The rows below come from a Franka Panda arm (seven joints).
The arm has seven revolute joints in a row. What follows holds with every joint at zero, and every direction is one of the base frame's. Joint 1 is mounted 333 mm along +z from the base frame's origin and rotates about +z. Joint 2 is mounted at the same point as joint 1 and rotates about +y. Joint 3 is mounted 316 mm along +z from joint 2 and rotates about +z. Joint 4 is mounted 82.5 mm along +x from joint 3 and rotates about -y. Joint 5 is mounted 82.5 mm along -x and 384 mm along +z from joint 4 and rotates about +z. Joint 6 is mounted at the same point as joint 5 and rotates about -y. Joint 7 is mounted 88 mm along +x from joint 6 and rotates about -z. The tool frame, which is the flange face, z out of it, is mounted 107 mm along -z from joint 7; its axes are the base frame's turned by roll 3.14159, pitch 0 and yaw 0 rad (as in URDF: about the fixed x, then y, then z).
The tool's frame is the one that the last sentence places.
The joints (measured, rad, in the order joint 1, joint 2, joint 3, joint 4, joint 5, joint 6, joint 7), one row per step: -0.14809, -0.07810, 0.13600, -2.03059, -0.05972, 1.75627, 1.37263; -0.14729, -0.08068, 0.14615, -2.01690, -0.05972, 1.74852, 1.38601; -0.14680, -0.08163, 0.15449, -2.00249, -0.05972, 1.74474, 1.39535; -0.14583, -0.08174, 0.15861, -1.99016, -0.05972, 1.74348, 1.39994; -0.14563, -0.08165, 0.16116, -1.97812, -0.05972, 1.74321, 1.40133; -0.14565, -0.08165, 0.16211, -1.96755, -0.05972, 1.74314, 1.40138; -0.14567, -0.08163, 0.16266, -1.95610, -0.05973, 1.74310, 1.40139; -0.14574, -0.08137, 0.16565, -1.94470, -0.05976, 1.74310, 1.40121; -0.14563, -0.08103, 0.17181, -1.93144, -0.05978, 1.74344, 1.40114; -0.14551, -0.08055, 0.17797, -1.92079, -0.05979, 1.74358, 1.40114; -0.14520, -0.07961, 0.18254, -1.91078, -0.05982, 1.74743, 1.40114
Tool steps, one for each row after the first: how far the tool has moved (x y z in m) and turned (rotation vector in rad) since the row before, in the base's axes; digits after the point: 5 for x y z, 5 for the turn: 0.00134, 0.00574, 0.00695, -0.00395, -0.00930, -0.00255; 0.00201, 0.00469, 0.00675, -0.00255, -0.01214, -0.00044; 0.00196, 0.00275, 0.00559, -0.00104, -0.01147, 0.00064; 0.00198, 0.00154, 0.00545, -0.00026, -0.01175, 0.00151; 0.00170, 0.00058, 0.00487, 0.00008, -0.01049, 0.00101; 0.00179, 0.00038, 0.00529, 0.00013, -0.01138, 0.00067; 0.00176, 0.00165, 0.00515, -0.00001, -0.01109, 0.00325; 0.00199, 0.00348, 0.00600, -0.00014, -0.01318, 0.00653; 0.00153, 0.00348, 0.00471, -0.00012, -0.01024, 0.00642; 0.00190, 0.00276, 0.00448, 0.00028, -0.01286, 0.00529
